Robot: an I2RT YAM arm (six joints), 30 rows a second.
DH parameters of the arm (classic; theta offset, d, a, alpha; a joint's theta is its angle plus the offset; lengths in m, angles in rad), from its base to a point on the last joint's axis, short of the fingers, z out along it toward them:
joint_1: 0 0.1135 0.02 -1.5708
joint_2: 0 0 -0.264 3.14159
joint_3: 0.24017 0 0.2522 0
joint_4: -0.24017 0 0.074 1.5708
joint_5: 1.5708 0 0 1.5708
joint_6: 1.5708 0.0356 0 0
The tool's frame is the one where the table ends.
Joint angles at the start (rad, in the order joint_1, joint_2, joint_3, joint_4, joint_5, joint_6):
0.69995 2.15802 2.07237 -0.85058 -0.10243 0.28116
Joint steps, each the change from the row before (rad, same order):
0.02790 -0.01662 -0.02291 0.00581 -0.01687 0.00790
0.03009 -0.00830 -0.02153 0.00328 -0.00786 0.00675
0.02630 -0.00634 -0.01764 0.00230 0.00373 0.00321
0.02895 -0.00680 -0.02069 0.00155 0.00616 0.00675
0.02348 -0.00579 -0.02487 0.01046 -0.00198 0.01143
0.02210 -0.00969 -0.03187 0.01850 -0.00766 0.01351
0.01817 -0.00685 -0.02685 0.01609 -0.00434 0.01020
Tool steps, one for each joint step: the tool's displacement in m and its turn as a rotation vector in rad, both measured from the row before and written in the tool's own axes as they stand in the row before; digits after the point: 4 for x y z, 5 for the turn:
0.0064 0.0129 -0.0015 -0.03122 0.01224 -0.01438
0.0077 0.0127 0.0024 -0.02077 0.01969 -0.01617
0.0066 0.0106 0.0024 -0.00764 0.01448 -0.01691
0.0077 0.0114 0.0029 -0.00543 0.01751 -0.01534
0.0071 0.0090 0.0040 -0.01115 0.01499 -0.00682
0.0074 0.0083 0.0036 -0.01708 0.01196 -0.00424
0.0064 0.0065 0.0037 -0.01170 0.01025 -0.00428

